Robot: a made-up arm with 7 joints.
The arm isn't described. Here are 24 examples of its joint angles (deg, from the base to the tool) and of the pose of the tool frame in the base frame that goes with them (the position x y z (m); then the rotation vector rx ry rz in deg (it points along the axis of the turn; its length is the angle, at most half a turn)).
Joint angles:
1: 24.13 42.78 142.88 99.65 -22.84 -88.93 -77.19
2: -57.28 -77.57 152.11 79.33 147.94 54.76 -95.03
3: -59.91 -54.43 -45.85 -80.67 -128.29 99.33 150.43
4: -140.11 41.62 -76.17 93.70 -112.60 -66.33 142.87
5: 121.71 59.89 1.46 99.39 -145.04 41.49 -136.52
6: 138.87 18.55 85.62 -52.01 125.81 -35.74 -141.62
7: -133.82 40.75 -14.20 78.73 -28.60 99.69 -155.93
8: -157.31 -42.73 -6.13 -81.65 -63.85 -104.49 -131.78
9: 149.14 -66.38 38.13 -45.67 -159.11 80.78 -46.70
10: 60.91 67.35 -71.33 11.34 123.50 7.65 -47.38
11: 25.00 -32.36 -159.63 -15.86 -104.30 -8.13 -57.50
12: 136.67 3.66 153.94 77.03 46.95 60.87 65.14
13: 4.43 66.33 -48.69 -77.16 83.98 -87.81 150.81
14: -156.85 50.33 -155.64 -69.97 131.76 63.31 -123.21
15: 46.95 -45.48 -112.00 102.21 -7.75 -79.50 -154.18
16: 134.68 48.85 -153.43 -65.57 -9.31 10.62 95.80
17: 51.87 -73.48 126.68 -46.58 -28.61 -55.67 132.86
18: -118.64 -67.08 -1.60 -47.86 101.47 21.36 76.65
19: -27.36 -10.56 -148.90 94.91 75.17 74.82 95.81
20: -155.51 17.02 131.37 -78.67 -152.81 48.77 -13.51
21: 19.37 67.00 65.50 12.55 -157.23 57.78 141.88
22: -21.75 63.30 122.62 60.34 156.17 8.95 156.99
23: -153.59 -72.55 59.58 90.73 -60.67 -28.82 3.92
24: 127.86 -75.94 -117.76 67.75 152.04 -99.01 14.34
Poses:
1: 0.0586 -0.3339 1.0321 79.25 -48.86 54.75
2: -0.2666 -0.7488 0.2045 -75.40 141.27 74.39
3: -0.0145 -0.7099 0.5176 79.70 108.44 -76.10
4: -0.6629 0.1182 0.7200 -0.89 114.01 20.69
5: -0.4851 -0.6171 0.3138 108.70 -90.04 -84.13
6: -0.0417 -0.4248 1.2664 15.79 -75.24 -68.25
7: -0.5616 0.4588 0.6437 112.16 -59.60 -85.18
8: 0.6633 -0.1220 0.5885 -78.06 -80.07 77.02
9: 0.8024 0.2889 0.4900 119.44 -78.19 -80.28
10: 0.4830 -0.9055 0.7408 146.47 -79.52 13.65
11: -0.4000 0.0768 1.3694 72.27 -53.20 102.76
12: 0.0501 0.3702 1.0610 55.43 34.24 7.58
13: 0.5424 -0.3961 0.9443 -69.91 -120.86 -25.33
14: -0.7489 0.4748 0.5168 98.43 -19.88 -140.72
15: -0.1075 0.5427 0.6963 -19.20 -79.01 60.92
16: -0.8469 -0.4400 0.6148 -16.69 128.97 -92.38
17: -0.2752 0.6998 0.8801 173.20 40.35 16.75
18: 0.5358 -0.8029 0.4791 -146.86 53.01 29.20
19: -0.4252 0.0144 0.8358 -23.20 -5.54 98.78
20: -0.6312 -0.0728 0.9276 -12.03 132.71 12.72
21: 0.8772 -0.4083 0.8230 116.21 20.58 32.21
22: 0.7194 -0.0794 0.9910 111.91 -60.48 33.19
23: 0.6435 0.1581 0.7710 -39.25 -28.49 46.05
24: 0.5812 0.3665 0.4554 -34.90 120.77 -18.94
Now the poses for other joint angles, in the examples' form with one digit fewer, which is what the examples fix.
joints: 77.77 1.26 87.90 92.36 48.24 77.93 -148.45
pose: -0.445 -0.123 0.916 -100.8 -103.8 104.2
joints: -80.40 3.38 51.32 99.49 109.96 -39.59 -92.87
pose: 0.416 0.263 0.890 130.8 91.4 -21.4
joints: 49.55 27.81 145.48 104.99 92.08 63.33 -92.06
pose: -0.216 -0.106 0.989 -105.3 -125.0 -16.2
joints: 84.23 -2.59 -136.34 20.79 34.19 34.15 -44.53
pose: 0.048 0.097 1.414 -133.0 -47.8 -35.9
